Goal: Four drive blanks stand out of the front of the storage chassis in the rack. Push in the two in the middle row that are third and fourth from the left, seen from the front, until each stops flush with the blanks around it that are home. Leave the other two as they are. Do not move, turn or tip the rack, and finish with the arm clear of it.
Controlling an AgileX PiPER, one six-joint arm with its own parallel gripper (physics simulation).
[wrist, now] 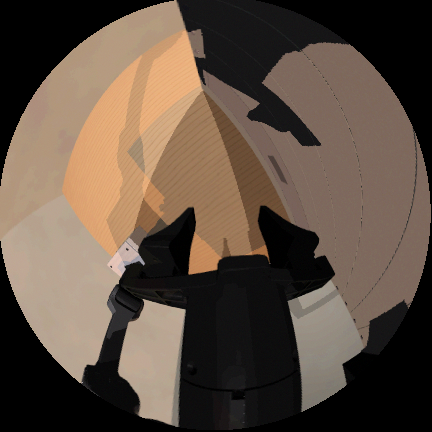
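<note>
You've got my gripper (pixel 226 213) in the picture, and there's a rack (pixel 332 152) in it too.
</note>
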